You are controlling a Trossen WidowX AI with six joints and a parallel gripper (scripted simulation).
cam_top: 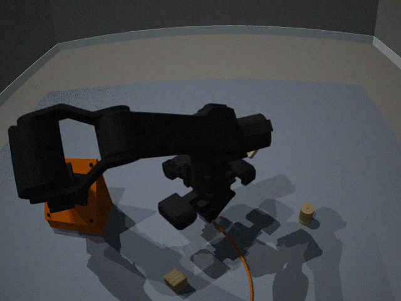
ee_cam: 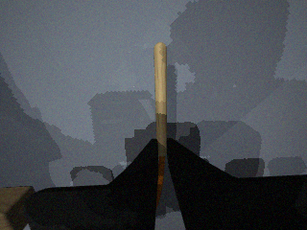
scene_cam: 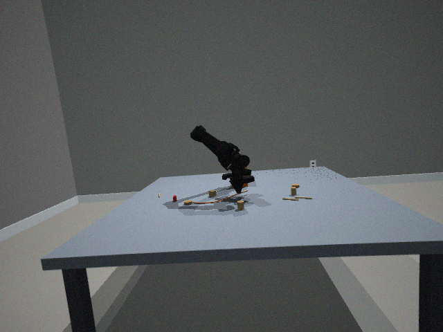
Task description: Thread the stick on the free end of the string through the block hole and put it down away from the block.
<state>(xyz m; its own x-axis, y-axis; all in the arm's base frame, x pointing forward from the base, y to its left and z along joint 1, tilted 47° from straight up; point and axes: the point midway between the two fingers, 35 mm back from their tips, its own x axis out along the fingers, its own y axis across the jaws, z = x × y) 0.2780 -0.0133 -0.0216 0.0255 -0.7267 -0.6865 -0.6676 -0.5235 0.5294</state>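
Right now my gripper tip is 150 mm to the left of the wooden block and 50 mm past it. From my gripper tip the other things lie so: thin wooden stick (10 mm to the left, 10 mm behind); then round wooden button (250 mm to the right, 80 mm ahead, 10 mm below); then red piece (340 mm to the right, 20 mm ahead, 10 mm below).
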